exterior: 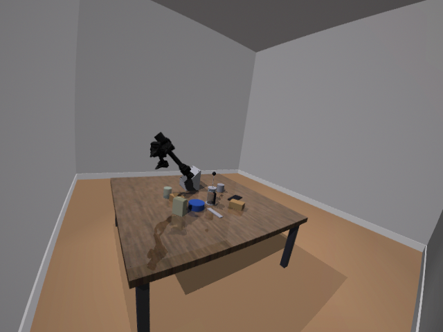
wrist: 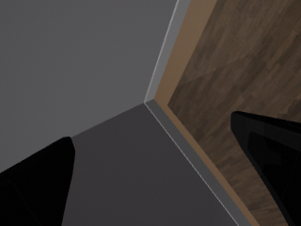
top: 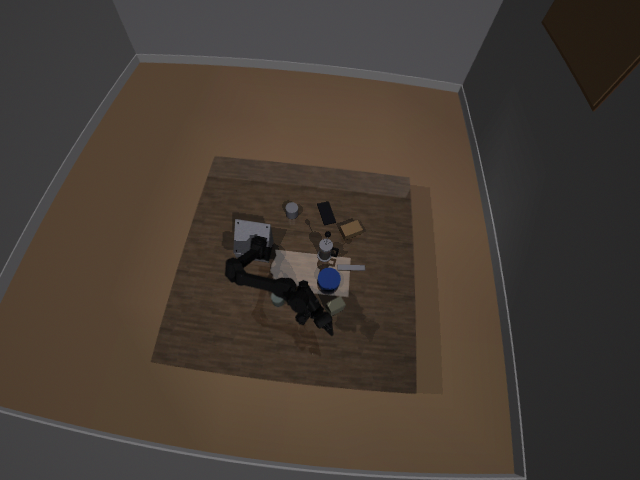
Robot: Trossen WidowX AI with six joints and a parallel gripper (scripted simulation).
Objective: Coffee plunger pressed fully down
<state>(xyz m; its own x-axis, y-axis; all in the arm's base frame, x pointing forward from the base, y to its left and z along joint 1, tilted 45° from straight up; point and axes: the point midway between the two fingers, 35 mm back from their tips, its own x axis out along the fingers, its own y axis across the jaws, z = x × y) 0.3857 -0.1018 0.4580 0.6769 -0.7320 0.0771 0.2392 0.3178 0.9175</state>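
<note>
My gripper tip is now 70 mm past the coffee press, 470 mm to the right of it and 220 mm above it. Round my gripper tip: pale green cup: 270 mm behind, 170 mm to the left, 300 mm below; then cream block: 20 mm ahead, 180 mm to the left, 290 mm below; then blue round tin: 30 mm behind, 330 mm to the left, 320 mm below.
</note>
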